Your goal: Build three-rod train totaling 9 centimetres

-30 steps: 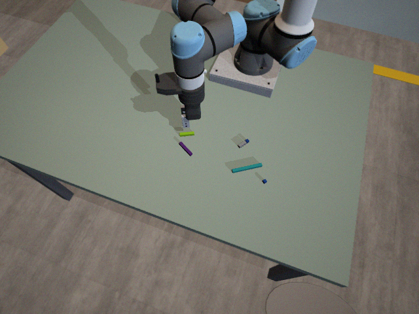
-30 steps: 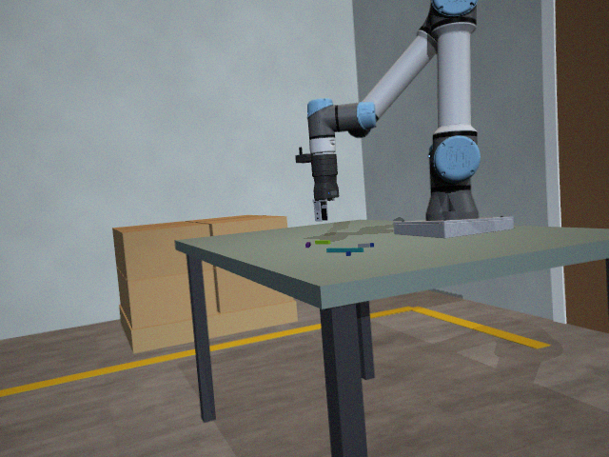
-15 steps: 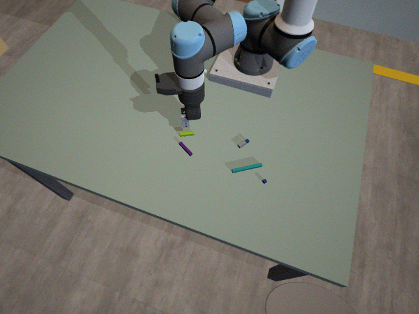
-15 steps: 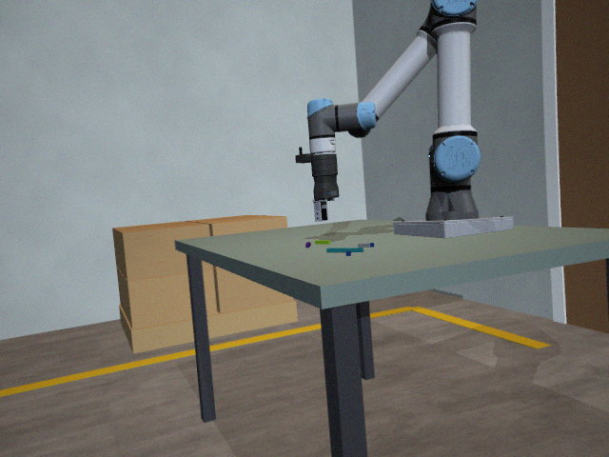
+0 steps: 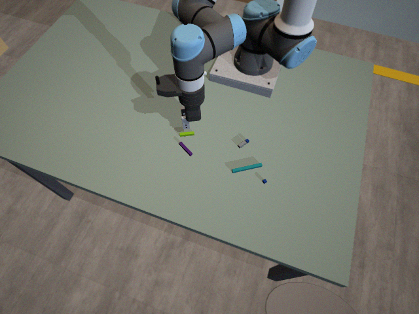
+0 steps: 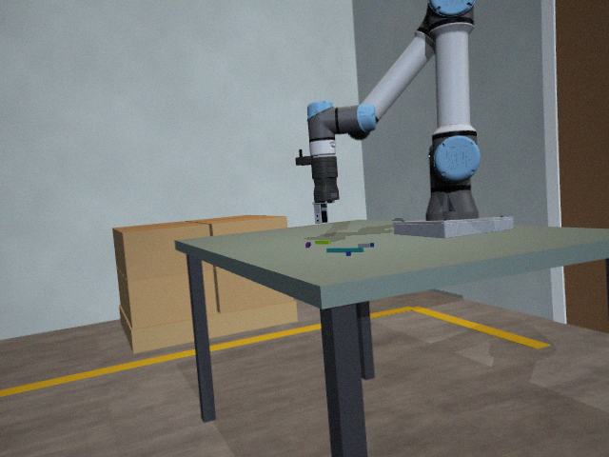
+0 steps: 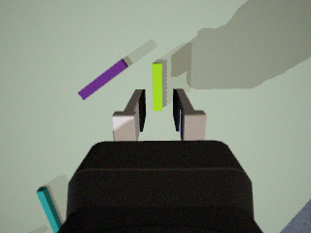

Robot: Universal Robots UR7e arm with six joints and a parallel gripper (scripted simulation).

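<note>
My hand is 7 cm above the lime rod. Round my hand: purple rod 6 cm ahead, 2 cm to the left, 7 cm below; then turquoise rod 4 cm ahead, 24 cm to the left, 7 cm below; then grey rod 4 cm behind, 19 cm to the left, 7 cm below.
</note>
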